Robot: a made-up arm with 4 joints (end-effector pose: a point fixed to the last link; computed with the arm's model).
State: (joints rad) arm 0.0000 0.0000 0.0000 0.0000
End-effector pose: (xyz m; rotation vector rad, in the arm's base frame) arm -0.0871 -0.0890 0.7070 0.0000 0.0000 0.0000
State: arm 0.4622 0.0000 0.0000 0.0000
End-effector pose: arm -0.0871 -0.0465 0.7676 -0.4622 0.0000 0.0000
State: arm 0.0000 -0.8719 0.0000 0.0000
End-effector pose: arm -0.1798 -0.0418 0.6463 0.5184 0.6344 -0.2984
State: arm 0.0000 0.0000 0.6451 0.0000
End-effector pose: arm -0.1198 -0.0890 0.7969 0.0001 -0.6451 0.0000
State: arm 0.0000 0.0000 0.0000 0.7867
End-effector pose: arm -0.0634 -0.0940 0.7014 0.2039 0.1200 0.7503
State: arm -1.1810 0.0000 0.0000 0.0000
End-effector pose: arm -0.0871 -0.0515 0.5311 1.1810 0.0000 0.0001
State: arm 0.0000 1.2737 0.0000 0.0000
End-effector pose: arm -0.0593 -0.0368 0.8660 -0.7572 -0.9268 0.4360
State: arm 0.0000 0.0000 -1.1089 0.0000
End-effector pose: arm -0.1672 -0.0890 0.5696 0.0000 1.1089 0.0000
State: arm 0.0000 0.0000 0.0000 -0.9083
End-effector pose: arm -0.1016 -0.0646 0.7070 -0.2353 -0.1385 -0.8662
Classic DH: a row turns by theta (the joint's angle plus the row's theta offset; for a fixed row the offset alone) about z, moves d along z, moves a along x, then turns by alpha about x. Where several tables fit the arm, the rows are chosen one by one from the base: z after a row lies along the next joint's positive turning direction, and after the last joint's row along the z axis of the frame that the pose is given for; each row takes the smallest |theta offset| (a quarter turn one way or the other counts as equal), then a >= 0, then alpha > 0; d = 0 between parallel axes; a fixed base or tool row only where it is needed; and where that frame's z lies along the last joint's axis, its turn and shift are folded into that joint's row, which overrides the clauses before.
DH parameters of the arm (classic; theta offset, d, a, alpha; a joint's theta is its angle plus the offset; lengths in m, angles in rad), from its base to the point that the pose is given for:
base (fixed): 1.5708 0.647 0.061 -1.5708
joint 1: -1.1311 0.0861 0.0968 0.9342
joint 2: -0.6694 0.1689 -0.1032 0.756
joint 3: -1.3137 0.048 0.1629 -1.7239
joint 4: -1.0593 -0.0522 0.0143 0.3054
tool (fixed): 1.0388 0.0965 0 0

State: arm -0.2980 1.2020 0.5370 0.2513
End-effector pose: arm -0.1297 -0.0906 0.8510 -0.4978 -1.3423 0.6298
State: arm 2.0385 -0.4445 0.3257 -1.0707
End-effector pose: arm -0.1345 0.1769 0.7170 -1.8169 -1.2442 -0.7441
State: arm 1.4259 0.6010 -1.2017 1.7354
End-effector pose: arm -0.0479 -0.0323 0.8464 -0.3466 1.6539 0.2358
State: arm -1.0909 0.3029 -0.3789 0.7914
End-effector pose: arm -0.0383 -0.0447 0.5150 1.0925 -0.1155 0.9041
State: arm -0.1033 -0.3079 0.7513 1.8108
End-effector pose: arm -0.0882 -0.1028 0.7798 0.1953 -0.3339 1.6317
